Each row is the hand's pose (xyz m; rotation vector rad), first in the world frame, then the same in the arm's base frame.
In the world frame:
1: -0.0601 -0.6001 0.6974 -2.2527 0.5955 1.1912
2: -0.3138 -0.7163 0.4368 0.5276 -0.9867 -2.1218
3: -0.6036 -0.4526 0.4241 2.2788 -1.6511 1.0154
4: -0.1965 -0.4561 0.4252 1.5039 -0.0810 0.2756
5: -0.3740 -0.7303 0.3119 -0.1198 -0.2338 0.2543
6: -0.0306 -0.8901 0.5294 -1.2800 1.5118 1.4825
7: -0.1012 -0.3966 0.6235 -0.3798 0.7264 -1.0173
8: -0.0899 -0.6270 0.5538 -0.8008 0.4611 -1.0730
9: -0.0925 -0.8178 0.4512 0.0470 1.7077 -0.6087
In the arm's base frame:
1: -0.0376 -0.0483 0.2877 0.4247 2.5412 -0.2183
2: 0.0850 0.2111 0.0358 1.2722 0.6997 0.9477
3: 0.3879 0.0566 -0.1593 -0.9272 -1.7025 -0.2017
4: 0.0128 -0.0531 -0.0453 -0.1427 -1.3247 -2.1055
5: 0.0936 0.2807 -0.0846 -0.7004 0.6794 -2.4633
6: -0.1695 0.2603 0.2634 1.4026 1.7485 -0.6480
7: 0.0052 -0.1973 0.1311 -0.2132 -0.6856 2.0677
8: -0.0656 0.0306 0.1644 0.1317 -1.0654 1.8275
9: -0.1293 0.2372 0.1493 -1.4851 -0.3547 1.9658

